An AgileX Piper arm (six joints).
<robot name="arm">
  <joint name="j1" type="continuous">
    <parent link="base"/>
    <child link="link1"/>
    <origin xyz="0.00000 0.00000 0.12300"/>
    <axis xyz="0 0 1"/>
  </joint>
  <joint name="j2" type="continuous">
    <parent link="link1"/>
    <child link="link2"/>
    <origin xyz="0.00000 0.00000 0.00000"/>
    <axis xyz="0 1 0"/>
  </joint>
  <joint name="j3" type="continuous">
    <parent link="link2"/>
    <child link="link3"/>
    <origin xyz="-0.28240 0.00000 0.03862"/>
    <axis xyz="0 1 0"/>
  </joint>
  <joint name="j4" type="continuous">
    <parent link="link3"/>
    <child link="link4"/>
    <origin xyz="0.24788 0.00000 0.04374"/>
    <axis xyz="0.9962 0 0.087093"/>
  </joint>
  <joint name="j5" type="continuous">
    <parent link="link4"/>
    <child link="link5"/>
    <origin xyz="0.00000 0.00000 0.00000"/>
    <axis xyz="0 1 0"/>
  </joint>
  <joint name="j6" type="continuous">
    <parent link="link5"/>
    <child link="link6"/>
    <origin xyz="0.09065 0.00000 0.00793"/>
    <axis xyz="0.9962 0 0.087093"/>
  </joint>
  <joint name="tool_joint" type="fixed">
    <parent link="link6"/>
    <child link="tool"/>
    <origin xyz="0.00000 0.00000 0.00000" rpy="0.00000 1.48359 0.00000"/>
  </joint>
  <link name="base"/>
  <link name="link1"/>
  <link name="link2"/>
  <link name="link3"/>
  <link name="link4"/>
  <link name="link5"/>
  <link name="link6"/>
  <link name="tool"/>
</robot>
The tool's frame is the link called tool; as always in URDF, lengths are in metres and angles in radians. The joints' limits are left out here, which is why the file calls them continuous.
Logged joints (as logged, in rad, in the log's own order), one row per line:
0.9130 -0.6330 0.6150 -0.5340 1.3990 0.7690
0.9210 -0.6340 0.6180 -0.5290 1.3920 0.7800
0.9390 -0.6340 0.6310 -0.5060 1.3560 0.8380
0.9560 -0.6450 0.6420 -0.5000 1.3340 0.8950
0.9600 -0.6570 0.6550 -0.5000 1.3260 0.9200
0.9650 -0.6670 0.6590 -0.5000 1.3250 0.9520
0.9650 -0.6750 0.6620 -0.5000 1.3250 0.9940
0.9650 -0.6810 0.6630 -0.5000 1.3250 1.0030
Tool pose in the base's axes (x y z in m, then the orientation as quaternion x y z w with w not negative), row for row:
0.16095 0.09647 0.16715 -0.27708 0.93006 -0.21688 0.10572
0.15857 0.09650 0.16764 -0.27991 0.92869 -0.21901 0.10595
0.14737 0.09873 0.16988 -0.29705 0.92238 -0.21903 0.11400
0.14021 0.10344 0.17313 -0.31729 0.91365 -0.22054 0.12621
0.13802 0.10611 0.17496 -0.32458 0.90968 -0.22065 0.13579
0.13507 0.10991 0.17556 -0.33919 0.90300 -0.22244 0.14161
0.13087 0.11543 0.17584 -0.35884 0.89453 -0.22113 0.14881
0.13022 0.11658 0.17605 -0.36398 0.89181 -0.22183 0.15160
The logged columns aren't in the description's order. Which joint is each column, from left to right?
Columns, left to right: j5, j4, j6, j3, j2, j1.
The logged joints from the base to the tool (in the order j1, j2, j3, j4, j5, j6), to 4 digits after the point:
0.7690 1.3990 -0.5340 -0.6330 0.9130 0.6150
0.7800 1.3920 -0.5290 -0.6340 0.9210 0.6180
0.8380 1.3560 -0.5060 -0.6340 0.9390 0.6310
0.8950 1.3340 -0.5000 -0.6450 0.9560 0.6420
0.9200 1.3260 -0.5000 -0.6570 0.9600 0.6550
0.9520 1.3250 -0.5000 -0.6670 0.9650 0.6590
0.9940 1.3250 -0.5000 -0.6750 0.9650 0.6620
1.0030 1.3250 -0.5000 -0.6810 0.9650 0.6630

